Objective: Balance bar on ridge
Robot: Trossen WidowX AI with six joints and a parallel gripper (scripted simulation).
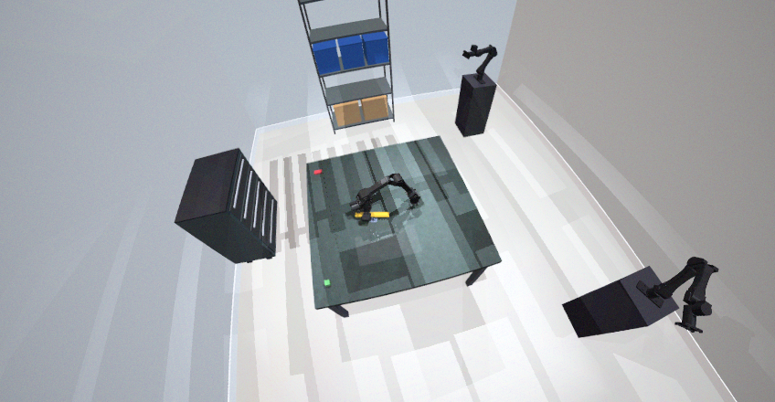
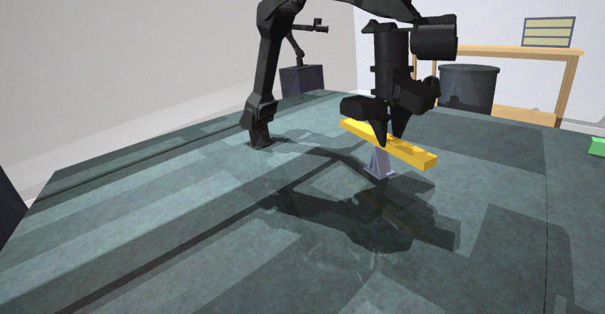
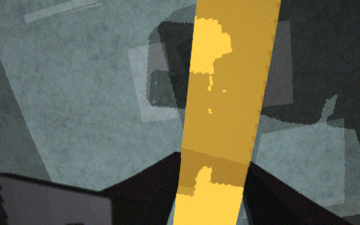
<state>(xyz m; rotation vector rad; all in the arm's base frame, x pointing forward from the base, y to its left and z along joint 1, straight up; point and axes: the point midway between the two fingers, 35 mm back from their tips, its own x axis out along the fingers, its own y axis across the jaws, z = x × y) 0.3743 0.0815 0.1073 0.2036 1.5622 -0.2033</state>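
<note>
My gripper tip is 3 cm past the yellow bar and 1 cm to the right of it. Round my gripper tip: small red block: 58 cm to the right, 37 cm ahead, 6 cm below; small green block: 42 cm to the left, 37 cm ahead, 6 cm below.
</note>
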